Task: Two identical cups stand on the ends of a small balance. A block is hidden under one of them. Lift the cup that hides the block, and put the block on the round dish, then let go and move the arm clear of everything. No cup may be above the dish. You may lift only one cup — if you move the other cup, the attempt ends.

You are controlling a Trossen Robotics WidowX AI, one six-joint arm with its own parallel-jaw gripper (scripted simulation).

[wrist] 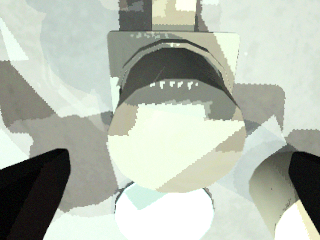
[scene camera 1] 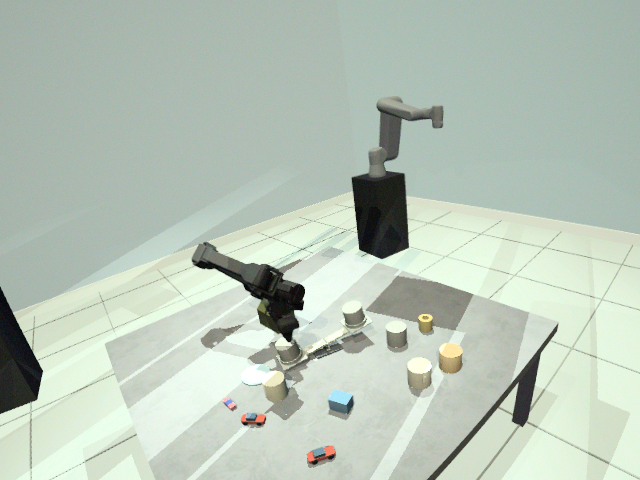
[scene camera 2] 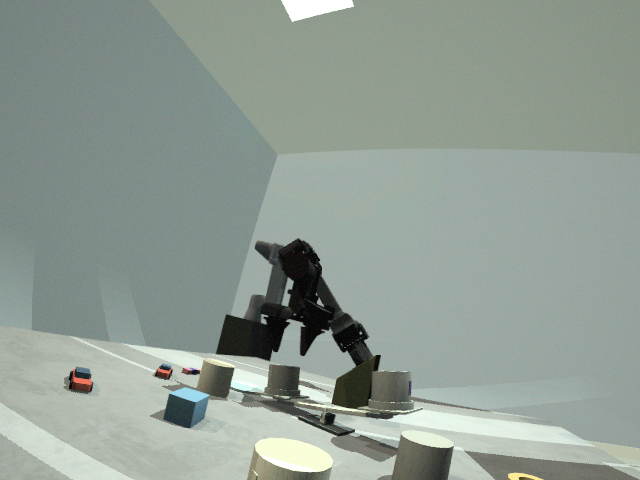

Scene:
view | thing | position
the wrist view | my gripper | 182, 162
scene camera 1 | my gripper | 285, 335
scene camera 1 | small balance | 348, 329
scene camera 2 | my gripper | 289, 354
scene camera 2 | cup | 282, 377
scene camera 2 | cup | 387, 386
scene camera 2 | blue cube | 186, 407
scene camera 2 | small balance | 376, 409

